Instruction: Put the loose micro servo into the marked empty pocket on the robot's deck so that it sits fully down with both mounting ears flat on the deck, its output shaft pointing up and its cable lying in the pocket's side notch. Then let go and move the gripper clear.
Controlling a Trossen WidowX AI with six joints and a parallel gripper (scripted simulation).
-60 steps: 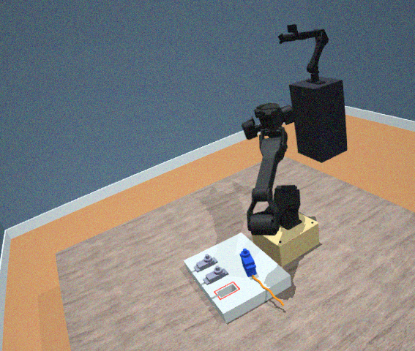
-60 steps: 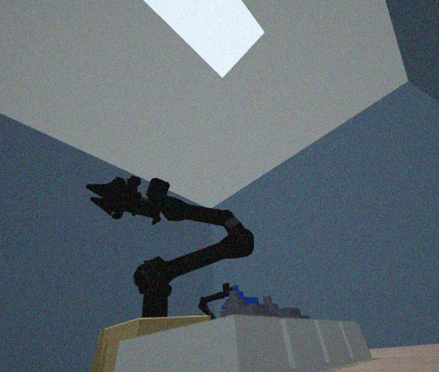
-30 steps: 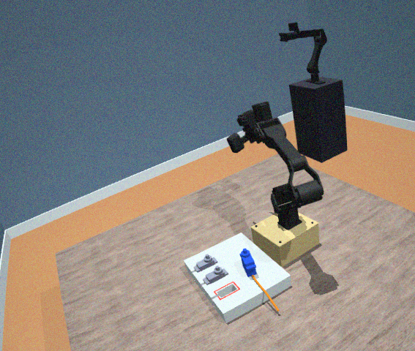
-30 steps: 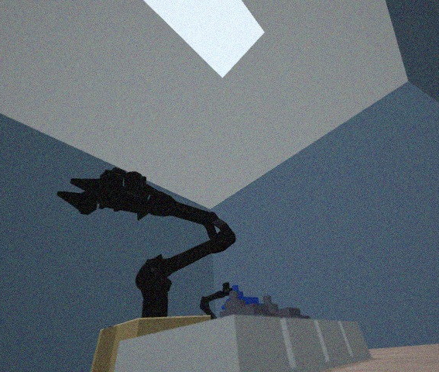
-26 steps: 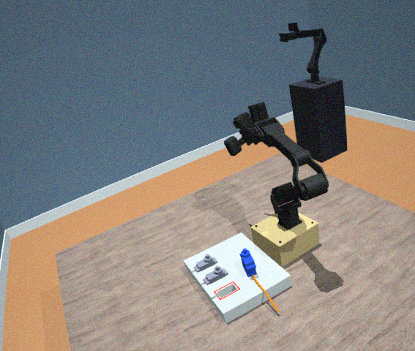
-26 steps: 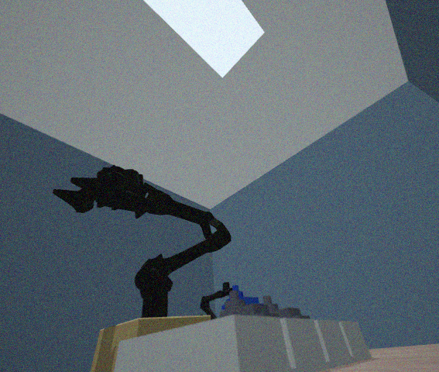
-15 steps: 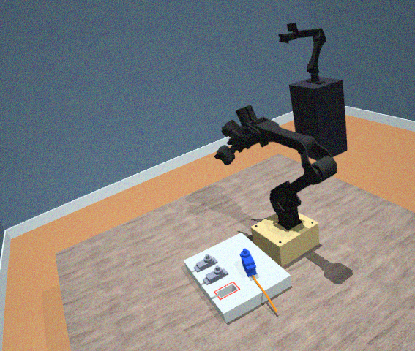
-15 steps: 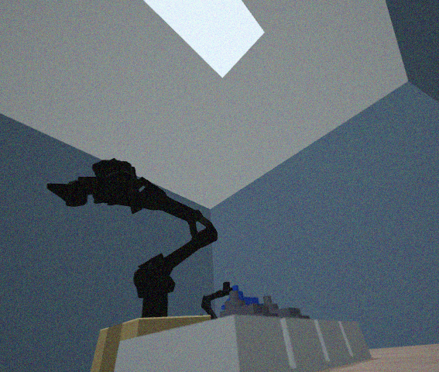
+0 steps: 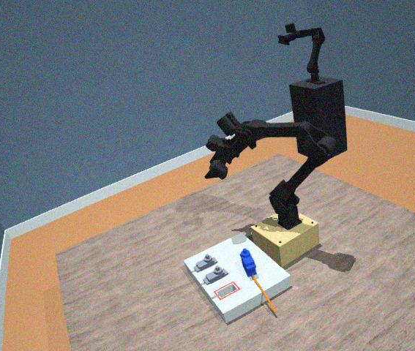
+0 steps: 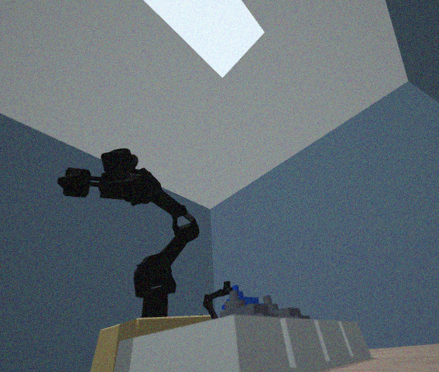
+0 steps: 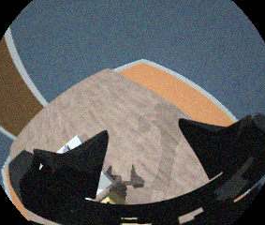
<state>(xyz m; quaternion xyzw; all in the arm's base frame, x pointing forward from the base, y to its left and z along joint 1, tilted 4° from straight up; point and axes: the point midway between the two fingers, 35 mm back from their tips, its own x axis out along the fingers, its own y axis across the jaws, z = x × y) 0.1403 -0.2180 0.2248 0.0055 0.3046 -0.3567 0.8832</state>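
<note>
Now: gripper tip 50 mm short of the white deck, 280 mm to the right of it and 250 mm above it.
</note>
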